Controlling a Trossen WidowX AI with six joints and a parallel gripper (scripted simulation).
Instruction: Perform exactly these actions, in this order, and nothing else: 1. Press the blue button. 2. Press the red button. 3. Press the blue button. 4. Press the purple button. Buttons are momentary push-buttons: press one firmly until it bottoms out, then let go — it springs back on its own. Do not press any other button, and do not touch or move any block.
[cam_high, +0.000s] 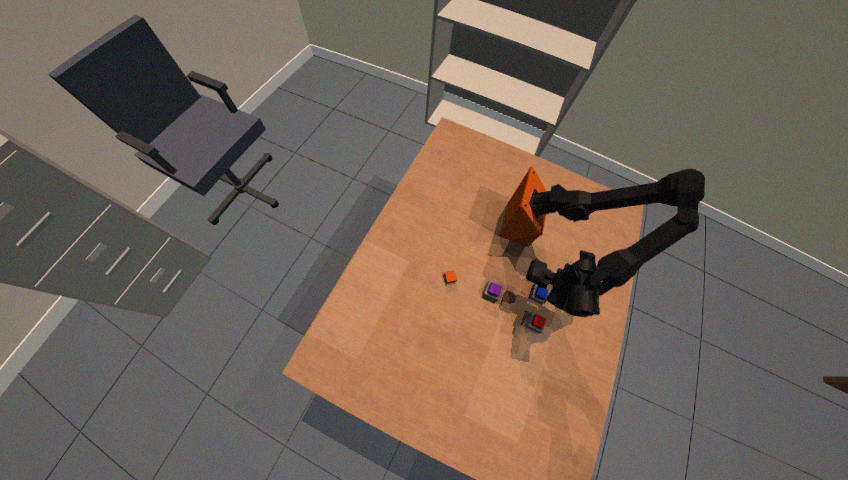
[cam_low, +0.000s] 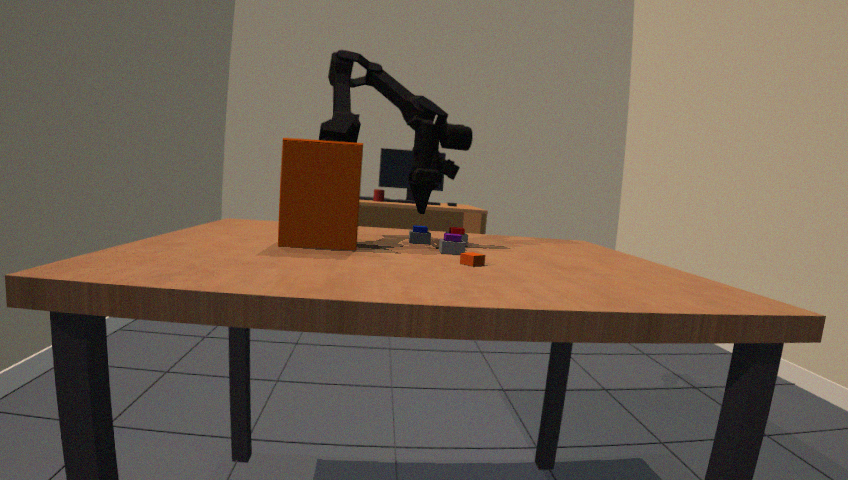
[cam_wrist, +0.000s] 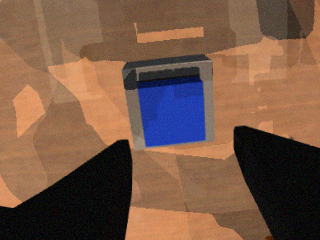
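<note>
Now: gripper tip 40 mm above the blue button. Also, from my gripper tip: small orange block: 280 mm to the right, 80 mm ahead, 60 mm below; then purple button: 140 mm to the right, 60 mm ahead, 40 mm below; then red button: 90 mm ahead, 40 mm below, 20 mm to the left.
</note>
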